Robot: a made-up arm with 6 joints. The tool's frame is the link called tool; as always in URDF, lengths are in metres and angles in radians.
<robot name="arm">
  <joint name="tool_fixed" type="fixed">
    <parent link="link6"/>
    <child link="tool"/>
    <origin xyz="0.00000 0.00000 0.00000" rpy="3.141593 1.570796 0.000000"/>
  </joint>
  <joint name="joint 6" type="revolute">
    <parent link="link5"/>
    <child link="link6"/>
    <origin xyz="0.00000 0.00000 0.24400" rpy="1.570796 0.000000 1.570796"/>
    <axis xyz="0 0 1"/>
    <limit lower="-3.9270" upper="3.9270" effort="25" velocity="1.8"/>
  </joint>
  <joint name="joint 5" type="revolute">
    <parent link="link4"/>
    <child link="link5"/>
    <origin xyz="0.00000 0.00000 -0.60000" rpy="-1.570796 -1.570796 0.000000"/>
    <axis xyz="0 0 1"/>
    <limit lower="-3.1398" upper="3.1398" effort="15" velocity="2.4"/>
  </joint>
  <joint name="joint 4" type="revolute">
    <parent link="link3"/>
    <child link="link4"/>
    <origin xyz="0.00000 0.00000 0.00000" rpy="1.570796 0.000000 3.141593"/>
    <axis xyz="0 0 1"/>
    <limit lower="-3.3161" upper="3.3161" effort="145" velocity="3.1"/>
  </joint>
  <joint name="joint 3" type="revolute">
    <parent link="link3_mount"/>
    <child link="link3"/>
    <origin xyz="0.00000 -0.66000 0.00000" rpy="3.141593 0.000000 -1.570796"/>
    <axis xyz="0 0 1"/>
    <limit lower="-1.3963" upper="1.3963" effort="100" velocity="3.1"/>
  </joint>
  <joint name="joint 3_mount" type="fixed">
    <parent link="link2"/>
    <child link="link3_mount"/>
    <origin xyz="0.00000 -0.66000 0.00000"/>
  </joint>
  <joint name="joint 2" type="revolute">
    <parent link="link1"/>
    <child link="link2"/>
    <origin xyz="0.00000 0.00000 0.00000" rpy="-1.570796 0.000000 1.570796"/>
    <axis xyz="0 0 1"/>
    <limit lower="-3.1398" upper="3.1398" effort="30" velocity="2"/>
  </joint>
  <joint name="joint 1" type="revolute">
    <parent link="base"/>
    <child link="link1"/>
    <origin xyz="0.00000 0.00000 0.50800" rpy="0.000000 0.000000 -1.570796"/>
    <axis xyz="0 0 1"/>
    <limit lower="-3.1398" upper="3.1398" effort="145" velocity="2.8"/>
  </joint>
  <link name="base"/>
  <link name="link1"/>
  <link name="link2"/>
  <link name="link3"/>
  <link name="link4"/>
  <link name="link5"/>
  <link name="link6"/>
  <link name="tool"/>
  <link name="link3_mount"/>
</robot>
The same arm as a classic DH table. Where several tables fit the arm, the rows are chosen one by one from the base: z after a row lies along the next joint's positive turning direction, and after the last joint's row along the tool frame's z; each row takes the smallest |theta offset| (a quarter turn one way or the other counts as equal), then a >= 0, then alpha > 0; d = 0 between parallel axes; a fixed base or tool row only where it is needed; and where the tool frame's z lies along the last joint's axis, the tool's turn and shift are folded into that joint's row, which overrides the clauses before.
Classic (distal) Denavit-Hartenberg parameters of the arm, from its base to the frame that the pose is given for. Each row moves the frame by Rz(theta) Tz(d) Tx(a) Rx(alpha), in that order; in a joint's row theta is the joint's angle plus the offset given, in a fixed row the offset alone. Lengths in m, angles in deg.
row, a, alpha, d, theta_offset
joint 1, 0, -90, 0.508, 0
joint 2, 1.32, 180, 0, -90
joint 3, 0, -90, 0, 0
joint 4, 0, 90, -0.6, 0
joint 5, 0, -90, 0.244, 0
joint 6, 0, 90, 0, 90
tool (fixed), 0, 0, 0, -90
Joint limits (deg, base to tool): -179.9..179.9 -179.9..179.9 -80..80 -190..190 -179.9..179.9 -225..225

